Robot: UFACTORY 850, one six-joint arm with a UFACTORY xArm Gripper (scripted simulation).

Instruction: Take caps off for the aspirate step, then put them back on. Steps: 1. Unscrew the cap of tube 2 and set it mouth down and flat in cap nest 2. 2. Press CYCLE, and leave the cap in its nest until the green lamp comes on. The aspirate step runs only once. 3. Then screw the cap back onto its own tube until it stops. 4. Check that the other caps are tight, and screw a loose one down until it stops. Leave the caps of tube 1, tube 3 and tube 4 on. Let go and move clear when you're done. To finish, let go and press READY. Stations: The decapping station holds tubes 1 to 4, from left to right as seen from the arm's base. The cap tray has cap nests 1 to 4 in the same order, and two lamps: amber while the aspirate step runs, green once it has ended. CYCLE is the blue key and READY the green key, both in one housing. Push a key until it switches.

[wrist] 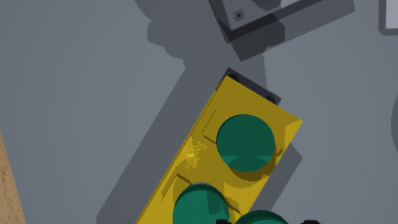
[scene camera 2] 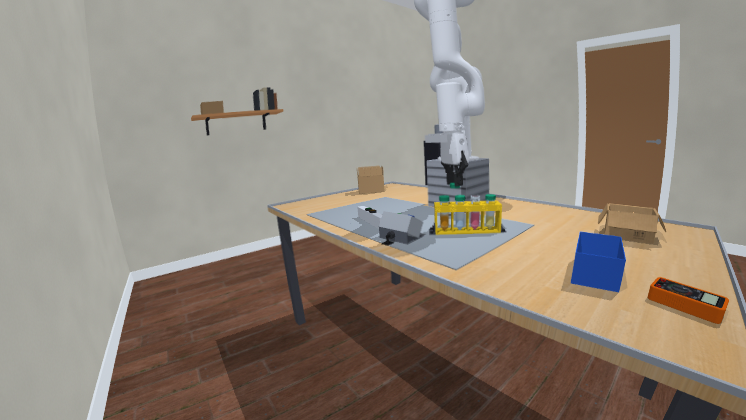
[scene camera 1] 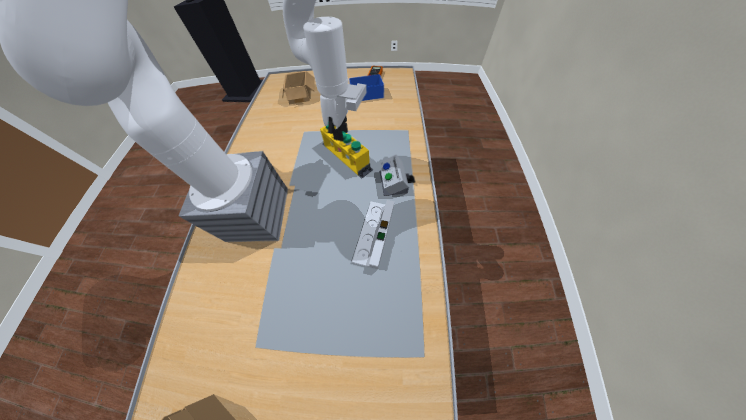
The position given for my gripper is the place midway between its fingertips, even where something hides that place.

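Observation:
You'd find my gripper (scene camera 1: 341, 135) there, and then an orange multimeter (scene camera 2: 703, 304) together with a blue bin (scene camera 2: 599, 270). As for the wrist view, the multimeter is out of frame in it, and the bin is out of frame in the wrist view too.

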